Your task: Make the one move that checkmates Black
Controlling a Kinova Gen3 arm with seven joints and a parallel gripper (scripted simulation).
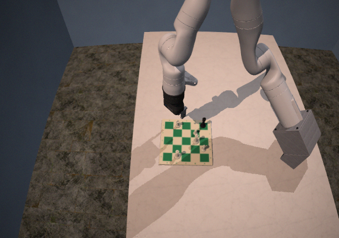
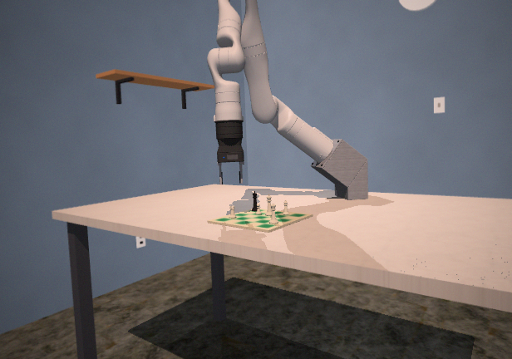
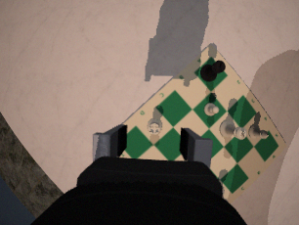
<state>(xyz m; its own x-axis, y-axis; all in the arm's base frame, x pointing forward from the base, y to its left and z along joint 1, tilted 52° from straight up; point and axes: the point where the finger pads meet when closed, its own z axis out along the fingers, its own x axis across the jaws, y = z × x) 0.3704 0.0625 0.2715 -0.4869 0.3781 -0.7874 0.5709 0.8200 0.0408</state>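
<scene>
Right now the black piece is 11 cm behind my hand and 9 cm below it. From my hand the other things lie so: chessboard: 12 cm below, 8 cm to the left, 3 cm behind.
</scene>
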